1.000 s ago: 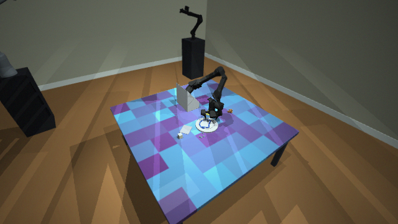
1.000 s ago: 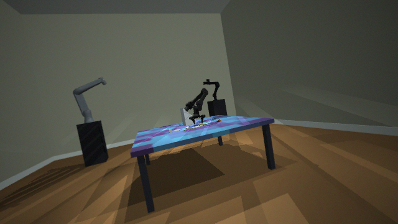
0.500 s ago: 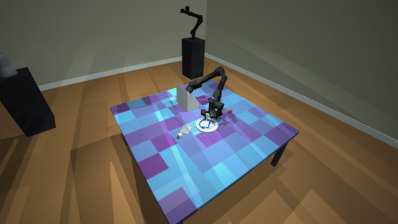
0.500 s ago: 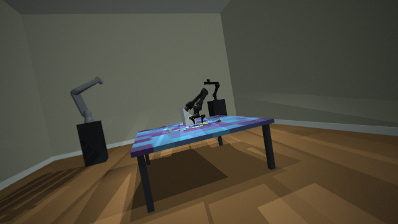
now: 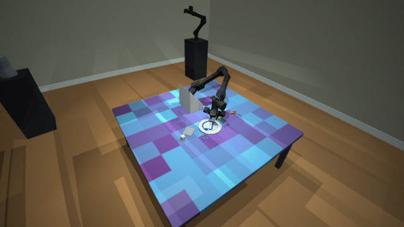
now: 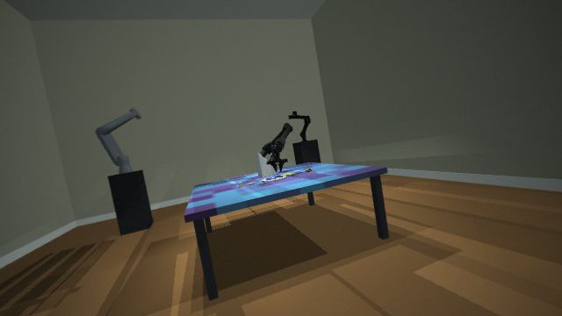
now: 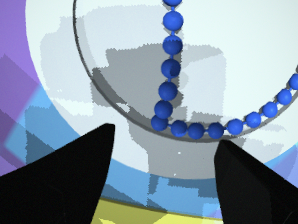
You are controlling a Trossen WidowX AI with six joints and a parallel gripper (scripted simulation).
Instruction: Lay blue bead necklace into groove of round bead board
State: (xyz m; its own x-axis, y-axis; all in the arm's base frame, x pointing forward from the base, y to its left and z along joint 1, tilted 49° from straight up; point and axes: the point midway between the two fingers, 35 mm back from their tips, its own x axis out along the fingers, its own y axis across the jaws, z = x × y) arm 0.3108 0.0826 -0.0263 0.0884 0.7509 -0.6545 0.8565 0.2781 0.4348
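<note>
My gripper tip is now 50 mm to the left of the round white bead board, 40 mm above it and 10 mm short of it. From my gripper tip the other things lie so: cream cube 320 mm to the right, 30 mm below; yellow patch 110 mm to the left, 90 mm behind, 50 mm below; flat grey square 230 mm to the right, 50 mm below, 50 mm behind.
</note>
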